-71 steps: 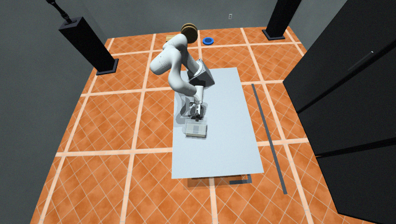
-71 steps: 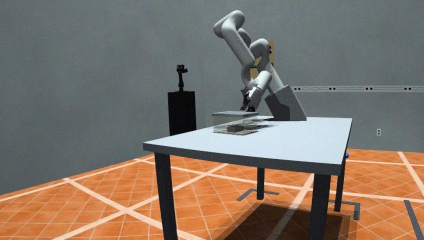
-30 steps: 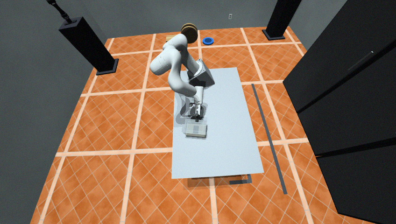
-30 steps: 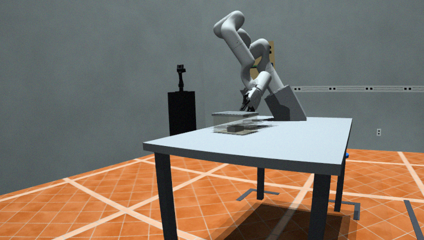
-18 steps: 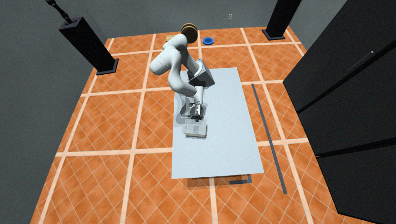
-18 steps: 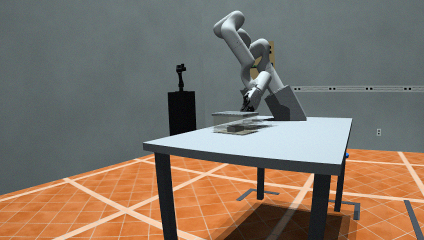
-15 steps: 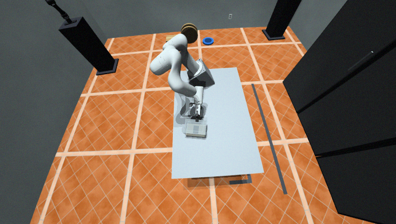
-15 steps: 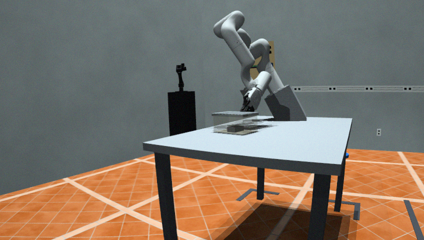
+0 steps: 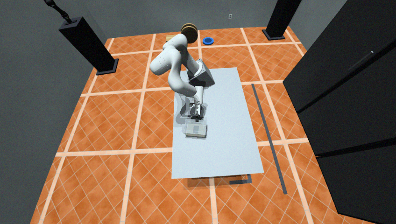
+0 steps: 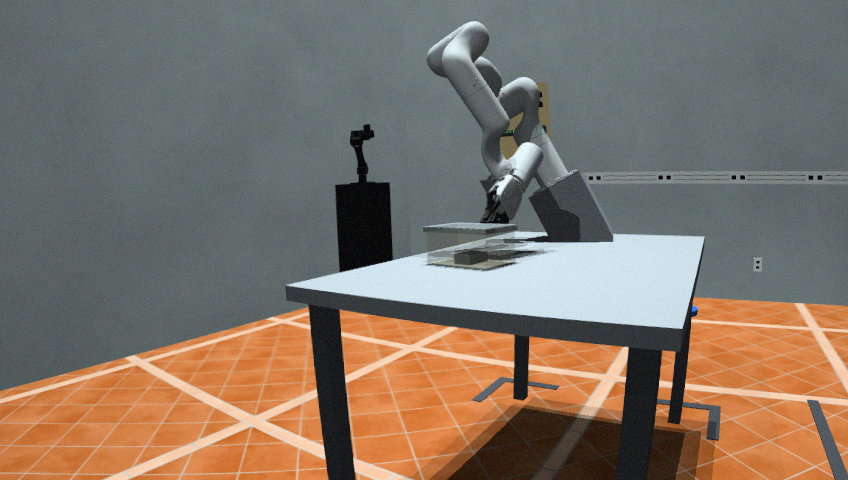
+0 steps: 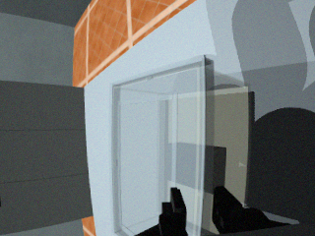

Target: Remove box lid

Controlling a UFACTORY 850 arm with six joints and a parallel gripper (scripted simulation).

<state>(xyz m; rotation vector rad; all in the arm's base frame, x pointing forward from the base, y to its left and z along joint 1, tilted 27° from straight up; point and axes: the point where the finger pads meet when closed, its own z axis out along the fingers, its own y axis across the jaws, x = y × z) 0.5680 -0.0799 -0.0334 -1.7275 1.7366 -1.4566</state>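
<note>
The lid lies 70 mm ahead of my hand, 30 mm to the right of it and 10 mm below it. The rest, counted from my hand: clear box 70 mm ahead, 30 mm to the right, 60 mm below.
</note>
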